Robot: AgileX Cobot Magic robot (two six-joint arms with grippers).
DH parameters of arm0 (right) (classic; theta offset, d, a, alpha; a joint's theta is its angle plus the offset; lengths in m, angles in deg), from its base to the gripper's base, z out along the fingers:
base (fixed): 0 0 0 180
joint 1: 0 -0.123 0 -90
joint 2: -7.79 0 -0.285 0
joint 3: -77.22 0 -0.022 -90
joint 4: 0 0.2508 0 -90
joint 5: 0 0 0.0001 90
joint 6: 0 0.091 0 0
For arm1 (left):
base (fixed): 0 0 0 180
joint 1: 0 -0.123 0 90
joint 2: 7.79 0 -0.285 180
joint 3: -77.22 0 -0.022 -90
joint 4: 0 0.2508 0 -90
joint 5: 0 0 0.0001 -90
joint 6: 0 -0.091 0 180
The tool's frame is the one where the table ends.
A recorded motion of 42 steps. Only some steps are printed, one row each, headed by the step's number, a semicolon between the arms.
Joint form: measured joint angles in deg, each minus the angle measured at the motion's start. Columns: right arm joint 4, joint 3, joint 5, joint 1, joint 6, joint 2; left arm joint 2, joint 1, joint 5, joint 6, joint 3, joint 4.
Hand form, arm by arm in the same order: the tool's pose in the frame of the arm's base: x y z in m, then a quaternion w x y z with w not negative. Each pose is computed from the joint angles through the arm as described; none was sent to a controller.
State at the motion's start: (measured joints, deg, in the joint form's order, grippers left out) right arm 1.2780 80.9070 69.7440 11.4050 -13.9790 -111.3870; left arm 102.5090 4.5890 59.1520 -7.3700 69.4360 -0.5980
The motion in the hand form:
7: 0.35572 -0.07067 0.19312 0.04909 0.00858 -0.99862 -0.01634; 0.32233 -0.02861 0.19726 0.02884 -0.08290 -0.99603 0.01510
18: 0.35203 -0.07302 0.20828 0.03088 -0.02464 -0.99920 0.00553; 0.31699 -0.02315 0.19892 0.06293 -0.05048 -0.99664 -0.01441
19: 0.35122 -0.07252 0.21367 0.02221 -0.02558 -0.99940 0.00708; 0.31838 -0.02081 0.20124 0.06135 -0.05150 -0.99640 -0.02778
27: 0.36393 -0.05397 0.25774 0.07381 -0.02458 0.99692 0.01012; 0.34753 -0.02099 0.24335 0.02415 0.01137 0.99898 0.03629
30: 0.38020 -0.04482 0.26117 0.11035 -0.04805 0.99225 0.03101; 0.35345 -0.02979 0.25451 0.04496 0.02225 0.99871 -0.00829
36: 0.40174 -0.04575 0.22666 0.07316 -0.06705 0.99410 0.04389; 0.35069 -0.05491 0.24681 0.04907 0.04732 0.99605 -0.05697
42: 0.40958 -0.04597 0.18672 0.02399 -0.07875 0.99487 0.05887; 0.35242 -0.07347 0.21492 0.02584 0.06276 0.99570 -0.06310
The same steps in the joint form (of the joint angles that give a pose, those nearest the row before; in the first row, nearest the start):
7: -0.56 -0.83 0.33 0.00 1.31 0.50; 0.00 0.00 5.20 1.57 -0.89 -1.31
18: -2.60 -0.85 0.22 0.00 5.89 2.92; 0.00 0.00 9.42 6.81 -0.62 2.14
19: -2.59 -0.79 0.09 -0.05 6.04 3.74; 0.00 0.00 9.86 7.37 -0.06 3.79
27: 1.61 4.20 -1.90 -2.31 1.16 7.23; 0.00 0.00 10.50 12.17 10.15 5.23
30: 5.15 7.29 -4.21 -3.29 -1.74 5.42; 0.00 0.06 10.30 9.26 12.74 -0.09
36: 5.97 10.49 -3.52 -3.42 -4.24 -1.74; 0.07 2.76 7.57 6.99 10.89 -5.99
42: 6.55 10.56 -3.10 -3.42 -6.10 -7.39; 3.47 5.46 4.04 6.95 8.31 -7.09

